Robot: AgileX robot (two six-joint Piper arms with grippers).
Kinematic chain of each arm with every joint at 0, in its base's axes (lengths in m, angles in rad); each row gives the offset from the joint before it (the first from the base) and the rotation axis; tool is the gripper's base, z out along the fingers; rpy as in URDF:
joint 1: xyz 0 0 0.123 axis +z
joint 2: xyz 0 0 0 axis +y
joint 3: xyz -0.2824 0 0.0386 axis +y
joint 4: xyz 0.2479 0 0.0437 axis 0.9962 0 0.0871
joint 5: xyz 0 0 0 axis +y
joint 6: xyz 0.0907 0 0.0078 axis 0.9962 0 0.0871
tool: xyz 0 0 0 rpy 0 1.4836 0
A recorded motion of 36 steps. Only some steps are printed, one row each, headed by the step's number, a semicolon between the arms.
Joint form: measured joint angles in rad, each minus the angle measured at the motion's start. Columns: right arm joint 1, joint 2, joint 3, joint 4, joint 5, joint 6; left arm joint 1, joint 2, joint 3, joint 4, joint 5, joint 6.
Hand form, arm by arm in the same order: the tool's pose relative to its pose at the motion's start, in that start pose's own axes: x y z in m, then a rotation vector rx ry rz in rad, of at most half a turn. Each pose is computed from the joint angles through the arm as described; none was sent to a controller.
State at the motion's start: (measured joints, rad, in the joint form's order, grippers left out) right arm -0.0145 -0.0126 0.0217 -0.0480 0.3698 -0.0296; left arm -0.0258 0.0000 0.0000 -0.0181 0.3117 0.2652
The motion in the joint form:
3: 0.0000 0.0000 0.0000 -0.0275 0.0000 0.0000; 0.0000 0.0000 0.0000 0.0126 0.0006 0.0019
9: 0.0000 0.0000 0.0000 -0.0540 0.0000 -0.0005; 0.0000 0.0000 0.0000 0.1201 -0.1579 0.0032
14: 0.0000 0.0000 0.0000 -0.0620 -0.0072 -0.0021; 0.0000 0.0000 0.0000 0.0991 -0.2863 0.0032
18: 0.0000 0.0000 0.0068 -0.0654 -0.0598 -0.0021; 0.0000 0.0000 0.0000 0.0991 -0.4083 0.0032
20: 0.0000 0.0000 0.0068 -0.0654 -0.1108 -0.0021; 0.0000 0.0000 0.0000 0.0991 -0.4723 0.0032
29: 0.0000 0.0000 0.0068 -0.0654 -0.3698 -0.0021; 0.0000 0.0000 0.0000 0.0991 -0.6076 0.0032
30: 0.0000 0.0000 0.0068 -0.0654 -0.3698 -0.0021; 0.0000 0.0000 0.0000 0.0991 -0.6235 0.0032
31: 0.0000 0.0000 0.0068 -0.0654 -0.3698 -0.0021; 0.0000 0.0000 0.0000 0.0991 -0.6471 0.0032
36: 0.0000 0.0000 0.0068 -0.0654 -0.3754 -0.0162; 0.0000 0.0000 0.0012 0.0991 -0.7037 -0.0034
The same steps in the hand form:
3: 0.0000 -0.0009 0.0000 0.0099 0.0003 -0.0256; 0.0001 0.0003 0.0000 -0.0036 0.0016 0.0139
9: 0.0000 -0.0018 0.0000 0.0195 0.0006 -0.0508; -0.0135 0.0054 -0.0011 -0.0683 -0.1448 0.1202
14: -0.0007 -0.0020 0.0000 0.0224 -0.0065 -0.0600; -0.0248 0.0070 -0.0037 -0.0915 -0.2716 0.1012
18: -0.0033 -0.0018 0.0006 0.0229 -0.0523 -0.0639; -0.0351 0.0086 -0.0074 -0.1179 -0.3907 0.1024
20: -0.0079 -0.0017 0.0003 0.0229 -0.1033 -0.0645; -0.0403 0.0095 -0.0099 -0.1317 -0.4532 0.1029
29: -0.0308 -0.0008 -0.0051 0.0227 -0.3624 -0.0668; -0.0507 0.0111 -0.0162 -0.1608 -0.5854 0.1037
30: -0.0308 -0.0008 -0.0051 0.0227 -0.3624 -0.0668; -0.0519 0.0112 -0.0170 -0.1642 -0.6010 0.1038
31: -0.0308 -0.0008 -0.0051 0.0227 -0.3624 -0.0668; -0.0536 0.0115 -0.0183 -0.1693 -0.6240 0.1039
36: -0.0313 -0.0008 -0.0053 0.0253 -0.3678 -0.0808; -0.0573 0.0120 -0.0213 -0.1789 -0.6787 0.0978

